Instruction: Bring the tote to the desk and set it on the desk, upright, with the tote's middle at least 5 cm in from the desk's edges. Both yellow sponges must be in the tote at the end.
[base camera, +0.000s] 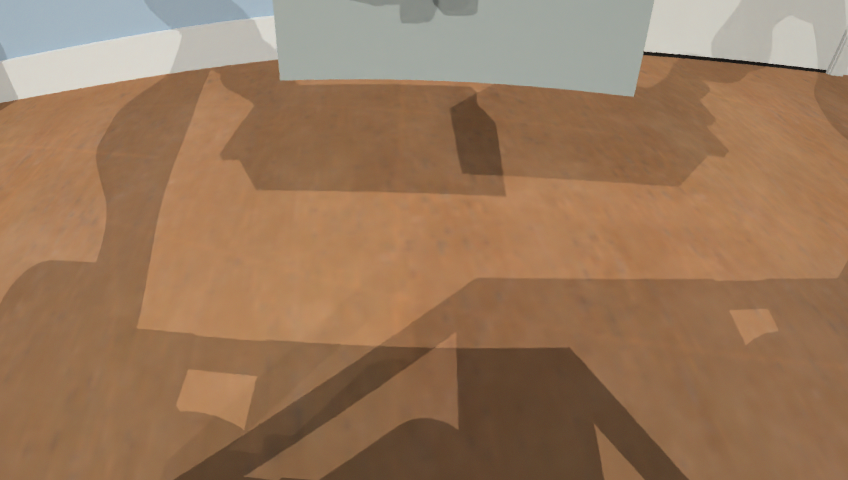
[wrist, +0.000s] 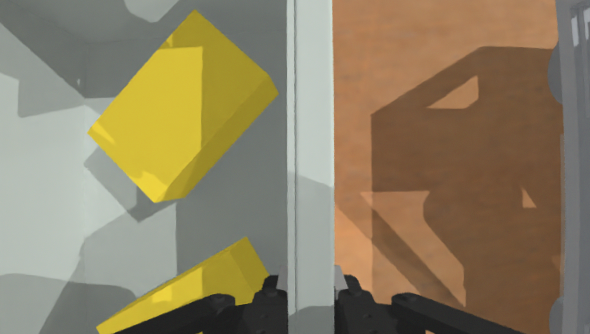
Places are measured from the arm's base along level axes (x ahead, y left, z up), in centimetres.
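Pixels of known places: gripper, between the fingertips: (wrist: 310, 284).
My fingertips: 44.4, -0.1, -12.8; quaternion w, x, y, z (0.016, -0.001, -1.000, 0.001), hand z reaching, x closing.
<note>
For each thing: its top centre in the pictures, then the offset to it from my fingertips, as dx, dy, dz. "spot": a spot on its surface instead. Level surfaces: height alone.
- grey tote, centre of its top: (wrist: 64, 267) +8.9, -2.4, +5.3
- second yellow sponge, a spot on its surface: (wrist: 225, 272) spot: +4.7, +0.1, -2.5
- brown floor, height of its surface: dz -26.8
The grey tote (base camera: 458, 53) (wrist: 314, 125) hangs above the floor at the top of the base camera view, its shadow beneath it. Its upper part is cut off there. In the wrist view, my gripper (wrist: 310, 284) is shut on the tote's rim, one finger on each side of the wall. One yellow sponge (wrist: 165, 110) lies inside the tote, turned at an angle. A second yellow sponge (wrist: 225, 272) is inside near the gripper, partly hidden by a finger. The desk does not show in either view.
The brown floor (base camera: 380, 237) stretches in front of the base. Behind the tote are a blue wall (base camera: 77, 26) with a white baseboard (base camera: 119, 59) and, at right, a white door panel (base camera: 684, 29). A grey part of the base (wrist: 577, 175) shows at the wrist view's right edge.
</note>
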